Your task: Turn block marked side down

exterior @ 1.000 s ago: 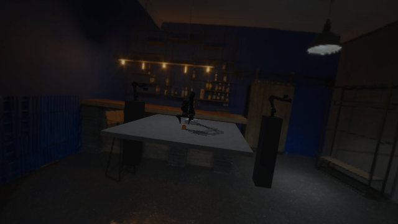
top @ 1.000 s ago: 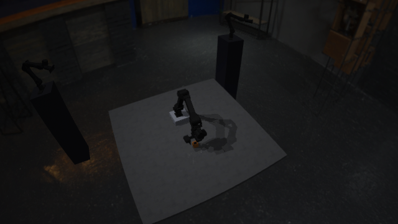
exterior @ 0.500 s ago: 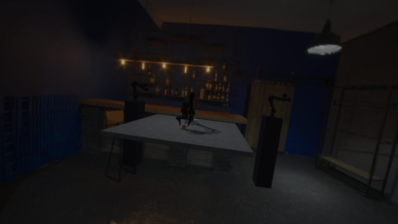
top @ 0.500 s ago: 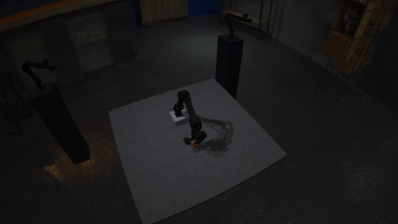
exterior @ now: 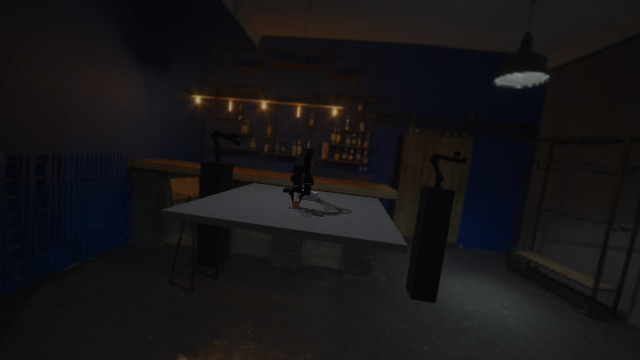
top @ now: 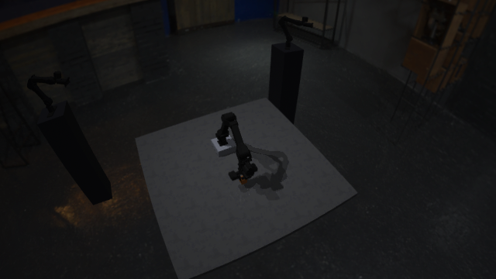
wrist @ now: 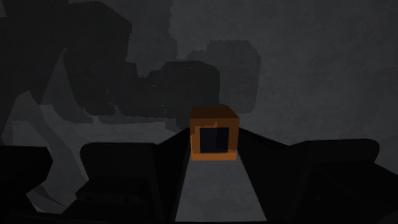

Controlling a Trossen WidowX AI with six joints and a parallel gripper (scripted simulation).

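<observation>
The small orange block is 10 mm above my gripper tip.
</observation>
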